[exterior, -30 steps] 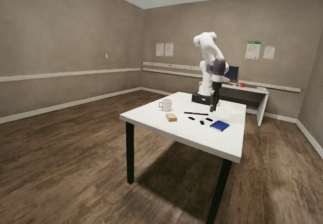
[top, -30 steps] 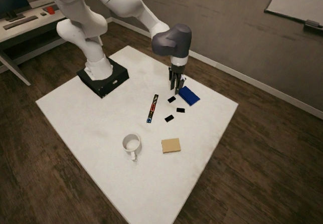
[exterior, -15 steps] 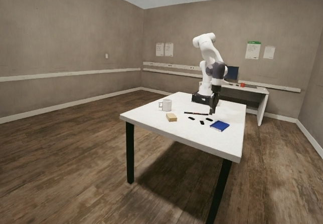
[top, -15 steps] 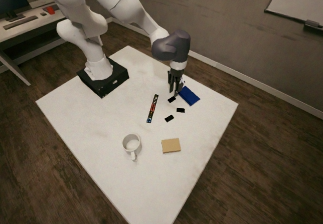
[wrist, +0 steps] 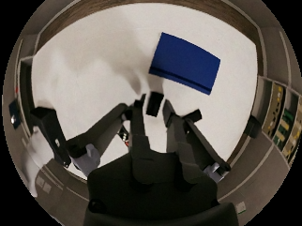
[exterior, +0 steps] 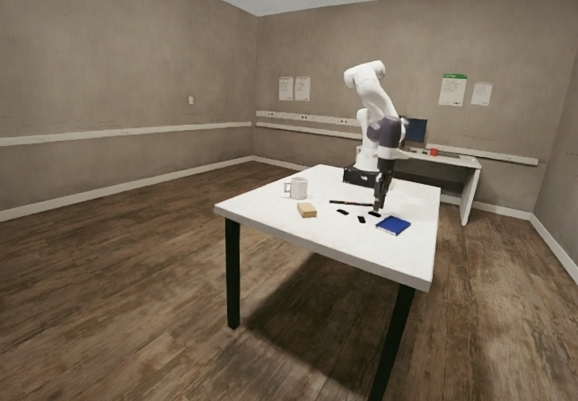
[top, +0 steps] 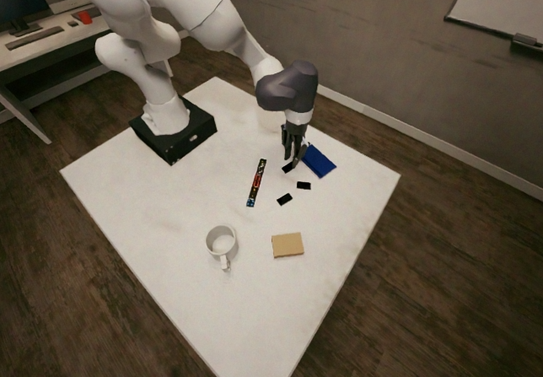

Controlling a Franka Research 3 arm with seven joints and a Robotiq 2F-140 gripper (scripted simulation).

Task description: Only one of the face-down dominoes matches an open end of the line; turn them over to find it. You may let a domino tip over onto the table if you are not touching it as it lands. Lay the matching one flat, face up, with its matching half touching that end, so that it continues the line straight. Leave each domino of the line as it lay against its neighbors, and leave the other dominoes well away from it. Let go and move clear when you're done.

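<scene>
Now: hand 1 cm to the left of the domino and 6 cm above it. Round my hand: tan block 17 cm ahead, 29 cm to the right, 4 cm below; white mug 1 cm ahead, 42 cm to the right, 2 cm below.
</scene>
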